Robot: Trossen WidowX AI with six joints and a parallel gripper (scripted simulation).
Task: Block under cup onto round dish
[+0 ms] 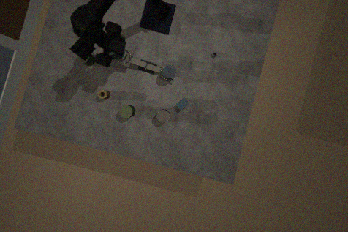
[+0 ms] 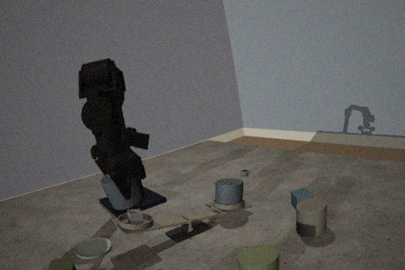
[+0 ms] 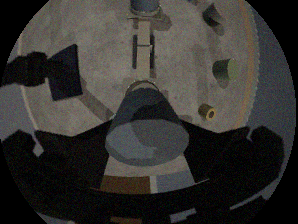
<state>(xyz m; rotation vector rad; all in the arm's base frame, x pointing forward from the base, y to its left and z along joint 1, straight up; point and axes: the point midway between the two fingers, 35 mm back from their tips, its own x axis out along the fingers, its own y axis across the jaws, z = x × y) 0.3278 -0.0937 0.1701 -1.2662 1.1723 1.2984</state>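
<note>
My gripper tip is now 6 cm above the small grey block and 1 cm to the right of it. Round my gripper tip: balance 14 cm to the left, 13 cm below, 1 cm behind; pale round dish 15 cm below, 11 cm to the right, 7 cm behind; yellow ring 23 cm ahead, 13 cm below, 1 cm to the right.
</note>
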